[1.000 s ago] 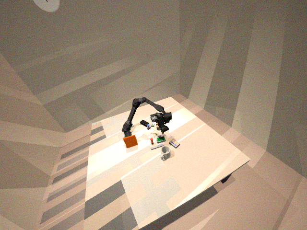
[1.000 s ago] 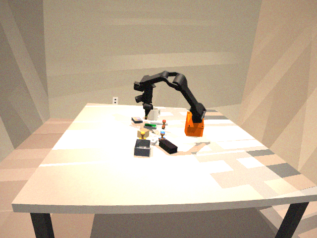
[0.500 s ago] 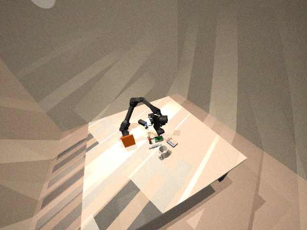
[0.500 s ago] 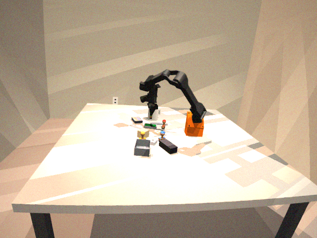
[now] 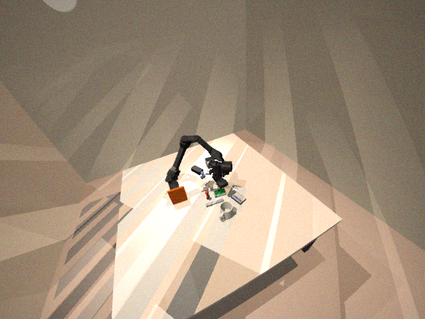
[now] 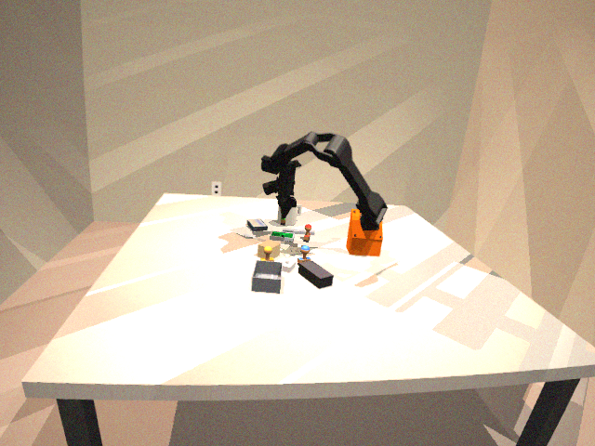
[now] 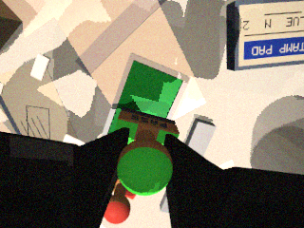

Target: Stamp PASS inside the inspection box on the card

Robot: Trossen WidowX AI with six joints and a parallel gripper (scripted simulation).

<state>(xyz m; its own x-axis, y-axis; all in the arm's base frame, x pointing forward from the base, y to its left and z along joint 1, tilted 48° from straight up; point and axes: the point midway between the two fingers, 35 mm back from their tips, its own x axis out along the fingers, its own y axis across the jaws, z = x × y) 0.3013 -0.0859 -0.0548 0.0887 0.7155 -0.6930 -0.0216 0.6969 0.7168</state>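
Now: gripper tip 80 mm above the green ink pad. The rest, counted from my gripper tip: red-knobbed stamp: 100 mm behind, 10 mm to the left, 60 mm below; then grey bar: 70 mm behind, 60 mm to the right, 80 mm below; then green-knobbed stamp: right at my gripper tip.
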